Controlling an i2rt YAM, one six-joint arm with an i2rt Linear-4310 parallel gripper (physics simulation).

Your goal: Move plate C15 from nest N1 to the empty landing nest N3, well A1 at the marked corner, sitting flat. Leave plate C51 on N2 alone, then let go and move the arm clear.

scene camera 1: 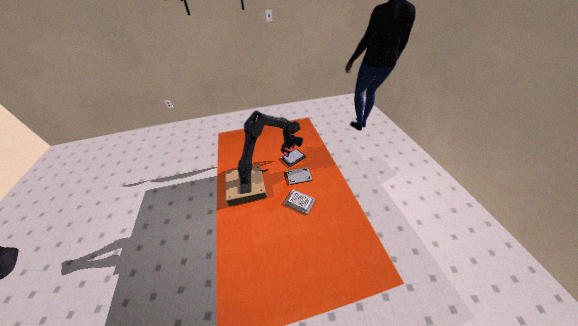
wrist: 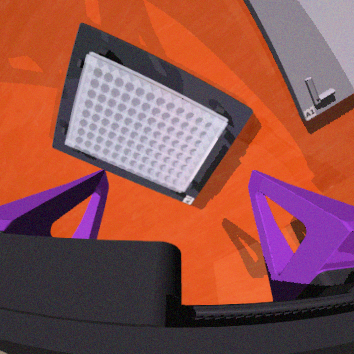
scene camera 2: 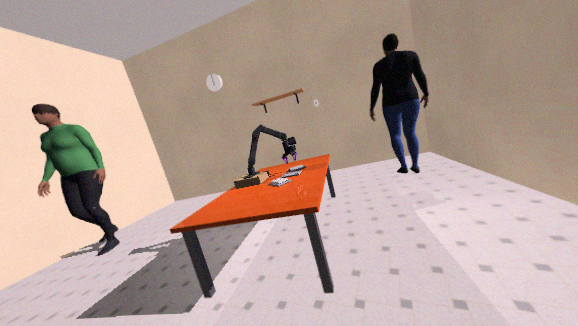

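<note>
A white 96-well plate (scene camera 1: 294, 156) (wrist: 145, 125) sits flat in a dark nest (wrist: 67, 135) at the table's far end. In the wrist view, that nest's A1 tag (wrist: 188, 200) is at its lower corner. An empty grey nest (scene camera 1: 299, 176) (scene camera 2: 293, 173) stands in the middle of the row; in the wrist view, part of a grey nest (wrist: 320, 65) shows at the upper right, with an A1 tag. Another white plate (scene camera 1: 300, 200) (scene camera 2: 280, 181) sits on the nearest nest. Plate and nest names cannot be read. My gripper (scene camera 1: 289, 151) (scene camera 2: 290, 160) (wrist: 178, 177) is open and empty above the far plate's near side.
The arm stands on a wooden base (scene camera 1: 245, 195) (scene camera 2: 250, 180) at the left edge of the orange table (scene camera 1: 280, 260) (scene camera 2: 250, 207), beside the row of nests. A person in black (scene camera 1: 385, 40) (scene camera 2: 400, 80) stands beyond the table; a person in green (scene camera 2: 70, 150) is to the left.
</note>
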